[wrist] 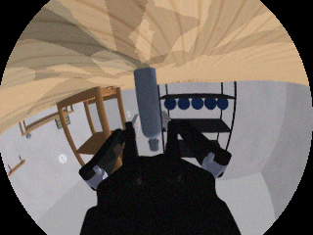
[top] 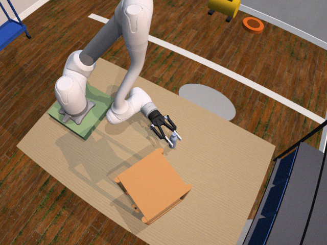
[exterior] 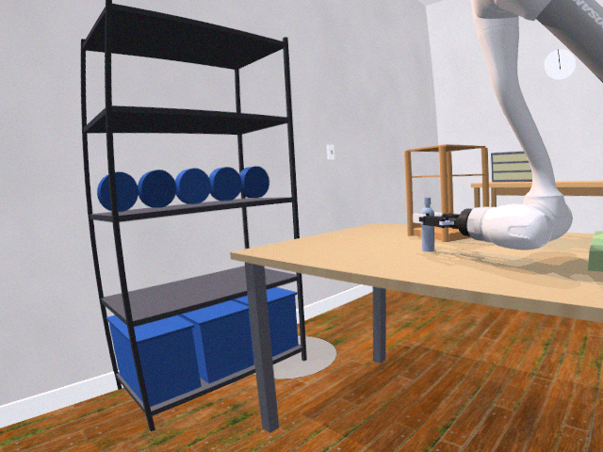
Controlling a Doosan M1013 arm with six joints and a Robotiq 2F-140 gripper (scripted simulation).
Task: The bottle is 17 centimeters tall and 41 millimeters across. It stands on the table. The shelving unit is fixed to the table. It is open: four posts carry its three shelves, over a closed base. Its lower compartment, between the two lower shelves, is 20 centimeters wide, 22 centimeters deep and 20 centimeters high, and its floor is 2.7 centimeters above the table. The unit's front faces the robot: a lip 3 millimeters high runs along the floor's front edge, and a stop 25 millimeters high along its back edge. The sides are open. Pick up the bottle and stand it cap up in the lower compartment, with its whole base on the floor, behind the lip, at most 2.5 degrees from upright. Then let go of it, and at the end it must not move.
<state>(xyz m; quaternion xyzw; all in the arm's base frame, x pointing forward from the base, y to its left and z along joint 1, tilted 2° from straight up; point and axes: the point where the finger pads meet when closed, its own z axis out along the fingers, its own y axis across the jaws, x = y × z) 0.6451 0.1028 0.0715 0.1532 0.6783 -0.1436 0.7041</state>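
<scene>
Now: the grey-blue bottle 10 mm above my hand. Also, from my hand: wooden shelving unit: 320 mm to the right, 70 mm above, 60 mm ahead.
</scene>
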